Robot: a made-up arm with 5 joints.
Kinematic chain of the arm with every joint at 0, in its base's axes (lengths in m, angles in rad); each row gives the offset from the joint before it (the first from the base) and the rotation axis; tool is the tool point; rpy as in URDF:
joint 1: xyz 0.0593 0 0.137 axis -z
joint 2: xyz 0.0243 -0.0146 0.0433 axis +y
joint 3: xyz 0.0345 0 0.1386 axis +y
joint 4: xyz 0.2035 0 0.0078 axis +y
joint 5: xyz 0.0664 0.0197 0 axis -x
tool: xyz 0 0 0 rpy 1.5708 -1.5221 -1.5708
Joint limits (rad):
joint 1: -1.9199..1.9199
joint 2: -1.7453..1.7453
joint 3: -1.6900..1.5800
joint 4: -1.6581..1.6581
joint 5: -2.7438..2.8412
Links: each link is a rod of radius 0.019 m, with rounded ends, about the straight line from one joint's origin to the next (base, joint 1, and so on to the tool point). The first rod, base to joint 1, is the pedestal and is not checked.
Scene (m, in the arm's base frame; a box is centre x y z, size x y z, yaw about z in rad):
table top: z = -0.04
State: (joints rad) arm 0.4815 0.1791 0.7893 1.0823 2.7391
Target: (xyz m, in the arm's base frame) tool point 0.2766 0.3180 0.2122
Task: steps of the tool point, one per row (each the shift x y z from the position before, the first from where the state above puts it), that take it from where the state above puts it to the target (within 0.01 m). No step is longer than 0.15 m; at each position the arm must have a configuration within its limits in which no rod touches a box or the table.
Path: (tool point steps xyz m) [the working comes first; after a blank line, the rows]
Joints at the target: -0.9581 0.5764 -0.4015 0.4305 2.7391
Straight joint move there: clear.

1: 0.0667 0.0375 0.0099
2: 0.0509 0.0697 0.0181
3: 0.0209 0.0931 0.0258
4: -0.0184 0.1016 0.0325
5: -0.0594 0.0922 0.0375

